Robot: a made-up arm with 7 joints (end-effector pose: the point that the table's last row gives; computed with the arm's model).
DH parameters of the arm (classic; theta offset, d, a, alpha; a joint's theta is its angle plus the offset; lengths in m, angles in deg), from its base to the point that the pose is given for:
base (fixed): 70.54 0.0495 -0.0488 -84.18
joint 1: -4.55 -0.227 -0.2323 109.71
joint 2: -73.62 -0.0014 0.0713 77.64
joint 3: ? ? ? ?
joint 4: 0 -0.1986 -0.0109 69.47
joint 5: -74.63 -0.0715 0.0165 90
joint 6: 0 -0.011 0.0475 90
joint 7: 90 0.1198 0.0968 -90
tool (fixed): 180 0.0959 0 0
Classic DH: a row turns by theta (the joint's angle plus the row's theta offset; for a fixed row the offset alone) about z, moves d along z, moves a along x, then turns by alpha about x.
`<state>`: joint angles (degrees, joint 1 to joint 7).
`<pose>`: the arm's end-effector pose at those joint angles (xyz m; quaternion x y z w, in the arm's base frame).
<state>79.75 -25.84 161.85 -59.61 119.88 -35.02 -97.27</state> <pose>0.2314 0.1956 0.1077 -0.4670 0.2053 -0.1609 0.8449</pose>
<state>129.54 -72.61 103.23 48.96 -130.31 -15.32 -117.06</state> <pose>0.4270 -0.1418 0.4776 0.7429 0.0226 -0.6346 0.2118</pose>
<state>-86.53 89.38 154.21 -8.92 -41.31 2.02 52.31</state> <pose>-0.1038 -0.2280 -0.3013 -0.6352 0.7576 -0.1385 0.0575</pose>
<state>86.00 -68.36 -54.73 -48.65 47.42 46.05 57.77</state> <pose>0.0857 -0.5461 0.2071 0.4488 -0.1135 0.8267 0.3198</pose>
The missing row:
joint 3: 7.59 -0.0029 0.087 -69.47
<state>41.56 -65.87 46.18 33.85 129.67 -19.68 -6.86</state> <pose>0.3135 -0.6494 -0.0318 -0.1387 -0.6065 0.7634 0.1737</pose>
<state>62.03 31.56 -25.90 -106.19 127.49 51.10 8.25</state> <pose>0.1447 -0.5356 -0.0659 -0.8533 -0.4715 0.2226 0.0045</pose>
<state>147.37 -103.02 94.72 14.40 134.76 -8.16 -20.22</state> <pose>0.6786 0.1267 0.2927 -0.3171 -0.4341 -0.8206 0.1938</pose>
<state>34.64 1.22 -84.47 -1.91 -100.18 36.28 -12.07</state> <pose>0.0814 -0.1075 -0.0044 -0.0177 -0.9989 -0.0166 0.0411</pose>
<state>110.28 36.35 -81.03 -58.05 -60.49 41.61 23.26</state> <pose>-0.1044 -0.2115 0.2751 0.3459 -0.4173 0.5743 0.6135</pose>
